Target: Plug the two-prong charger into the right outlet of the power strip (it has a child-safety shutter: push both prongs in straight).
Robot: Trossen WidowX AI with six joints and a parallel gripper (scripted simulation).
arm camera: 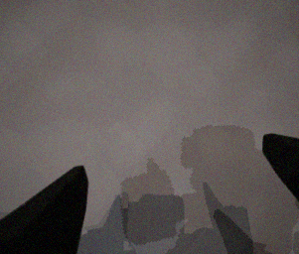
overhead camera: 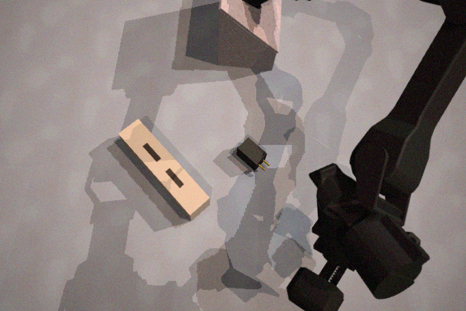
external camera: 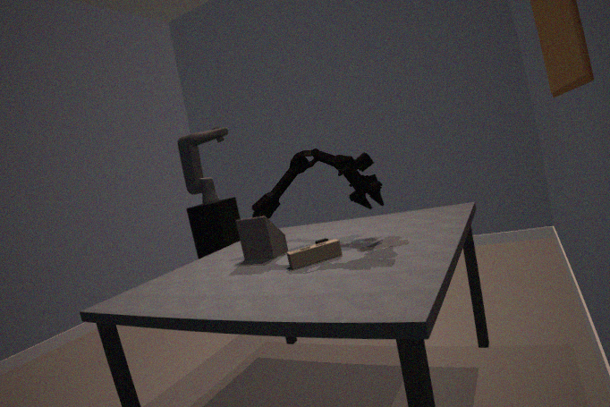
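Now: the dark two-prong charger 22 cm behind my gripper tip, 10 cm below it and 9 cm to the right of it.
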